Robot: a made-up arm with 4 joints. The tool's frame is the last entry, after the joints.
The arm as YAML. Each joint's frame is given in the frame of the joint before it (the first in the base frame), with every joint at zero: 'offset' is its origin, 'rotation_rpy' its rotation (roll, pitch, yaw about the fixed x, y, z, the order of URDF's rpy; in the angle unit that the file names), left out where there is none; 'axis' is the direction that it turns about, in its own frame. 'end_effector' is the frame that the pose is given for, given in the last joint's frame.
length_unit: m
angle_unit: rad
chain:
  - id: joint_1
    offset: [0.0, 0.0, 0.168]
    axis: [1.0, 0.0, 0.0]
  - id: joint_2
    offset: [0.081, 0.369, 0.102]
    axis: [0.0, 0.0, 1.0]
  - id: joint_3
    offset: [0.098, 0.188, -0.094]
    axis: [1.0, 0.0, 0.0]
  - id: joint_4
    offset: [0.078, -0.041, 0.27]
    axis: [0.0, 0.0, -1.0]
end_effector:
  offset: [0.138, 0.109, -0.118]
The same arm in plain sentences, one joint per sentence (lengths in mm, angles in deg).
The arm has four revolute joints in a row. What follows holds with every joint at zero, and every direction is one of the base frame's. The first joint sits 168.0 mm along +z from the base frame's origin and turns about +x. The second joint sits 81.0 mm along +x and 369.0 mm along +y and 102.0 mm along +z from the first joint and turns about +z. The third joint sits 98.0 mm along +x and 188.0 mm along +y and 94.0 mm along -z from the second joint and turns about +x. The fourth joint sits 78.0 mm along +x and 41.0 mm along -y and 270.0 mm along +z from the third joint and turns about -z. The tool frame, which is the frame that the pose is given for, sits 138.0 mm along +x and 109.0 mm along +y and 118.0 mm along -z from the fourth joint; its axes are parallel to the base frame's.
